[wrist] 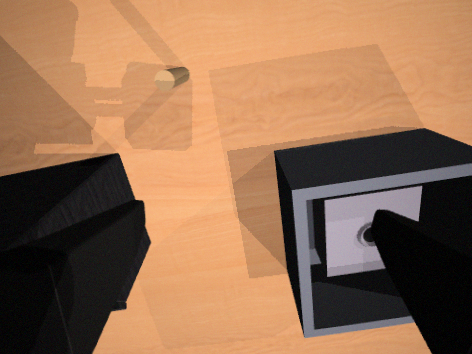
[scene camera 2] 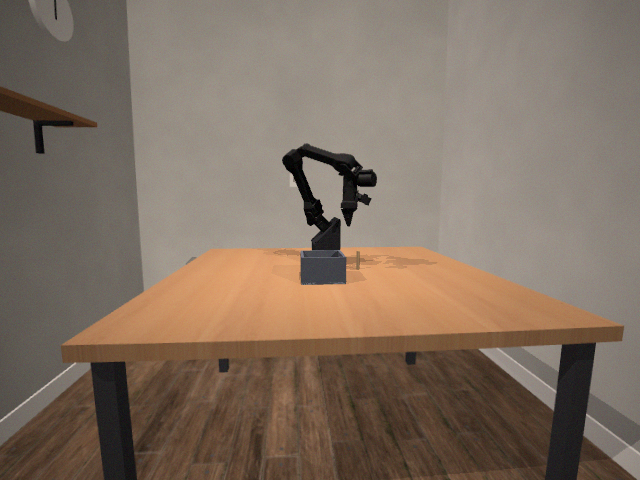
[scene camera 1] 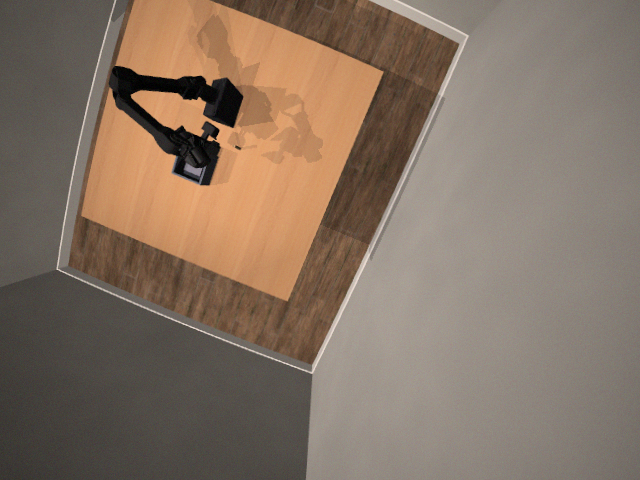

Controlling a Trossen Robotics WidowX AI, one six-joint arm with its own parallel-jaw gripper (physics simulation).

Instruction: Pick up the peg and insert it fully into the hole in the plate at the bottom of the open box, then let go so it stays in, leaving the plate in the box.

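Seen in the pictures: gripper, fingertip midpoint: point(wrist: 260, 216) point(scene camera 2: 348, 225); arm's base, link origin: point(scene camera 2: 326, 228) point(scene camera 1: 214, 96).
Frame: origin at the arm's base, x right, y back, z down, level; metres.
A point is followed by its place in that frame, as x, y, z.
The tan peg point(scene camera 1: 238, 147) {-0.146, -0.146, 0.126} point(scene camera 2: 357, 260) {-0.137, -0.155, 0.124} point(wrist: 171, 78) {-0.141, -0.155, 0.083} stands upright on the table, apart from the box. The open dark box point(scene camera 2: 323, 270) {0.002, -0.406, 0.112} point(wrist: 302, 260) {0.005, -0.249, 0.066} stands on the table with its opening up. A pale plate point(scene camera 1: 192, 169) {0.009, -0.353, 0.106} point(wrist: 345, 240) {0.016, -0.301, 0.106} lies in the bottom of the box. The plate's round hole point(wrist: 369, 235) {0.018, -0.330, 0.116} shows empty, partly hidden behind the right finger in the wrist view. My gripper point(scene camera 2: 348, 224) {-0.096, -0.206, -0.030} point(wrist: 260, 216) {-0.096, -0.206, -0.030} is open and empty. It points down, high above the table, and is not touching the peg or the box. In the wrist view the peg is up and left of the space between the fingers.
The wooden table point(scene camera 1: 248, 222) {-0.352, -0.468, 0.164} point(scene camera 2: 330, 315) {-0.025, -0.713, 0.164} bears the box, the peg and the arm's dark base point(scene camera 1: 223, 102) {-0.054, -0.006, -0.017} point(scene camera 2: 326, 237) {-0.002, -0.084, 0.034}. Shadows of the arm fall around the peg. A wall shelf point(scene camera 2: 41, 111) is at the far left in the second scene view.
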